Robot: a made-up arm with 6 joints. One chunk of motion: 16 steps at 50 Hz.
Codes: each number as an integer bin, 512 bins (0 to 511) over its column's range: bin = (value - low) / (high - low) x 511, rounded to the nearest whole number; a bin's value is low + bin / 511 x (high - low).
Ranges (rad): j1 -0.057..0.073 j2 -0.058..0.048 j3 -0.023..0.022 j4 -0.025..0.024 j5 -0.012..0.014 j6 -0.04..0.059
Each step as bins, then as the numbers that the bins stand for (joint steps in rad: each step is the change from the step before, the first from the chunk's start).
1 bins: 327 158 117 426 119 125
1 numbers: 0.02619 -0.02523 -0.01270 0.01585 -0.00595 -0.01578
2 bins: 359 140 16 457 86 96
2 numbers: 0.03433 -0.02896 -0.02159 0.01882 -0.00762 -0.02140
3 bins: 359 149 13 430 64 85
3 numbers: 0.03433 -0.02709 -0.02186 0.01623 -0.00874 -0.02353
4 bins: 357 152 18 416 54 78
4 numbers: 0.03382 -0.02647 -0.02141 0.01489 -0.00925 -0.02489
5 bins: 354 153 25 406 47 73
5 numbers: 0.03306 -0.02626 -0.02080 0.01393 -0.00961 -0.02586
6 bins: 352 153 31 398 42 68
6 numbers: 0.03255 -0.02626 -0.02027 0.01316 -0.00986 -0.02683
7 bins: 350 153 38 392 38 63
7 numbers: 0.03204 -0.02626 -0.01965 0.01259 -0.01007 -0.02779
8 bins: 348 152 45 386 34 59
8 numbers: 0.03153 -0.02647 -0.01904 0.01201 -0.01027 -0.02857
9 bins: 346 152 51 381 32 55
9 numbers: 0.03102 -0.02647 -0.01851 0.01153 -0.01037 -0.02934
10 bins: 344 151 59 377 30 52
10 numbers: 0.03051 -0.02668 -0.01780 0.01115 -0.01047 -0.02993
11 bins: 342 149 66 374 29 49
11 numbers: 0.03001 -0.02709 -0.01719 0.01086 -0.01052 -0.03051
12 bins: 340 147 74 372 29 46
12 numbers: 0.02950 -0.02751 -0.01648 0.01067 -0.01052 -0.03109
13 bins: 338 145 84 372 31 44
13 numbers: 0.02899 -0.02792 -0.01560 0.01067 -0.01042 -0.03148
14 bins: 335 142 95 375 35 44
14 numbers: 0.02823 -0.02854 -0.01463 0.01096 -0.01022 -0.03148
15 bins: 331 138 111 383 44 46
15 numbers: 0.02721 -0.02937 -0.01323 0.01173 -0.00976 -0.03109
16 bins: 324 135 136 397 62 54
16 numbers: 0.02543 -0.03000 -0.01102 0.01307 -0.00885 -0.02954
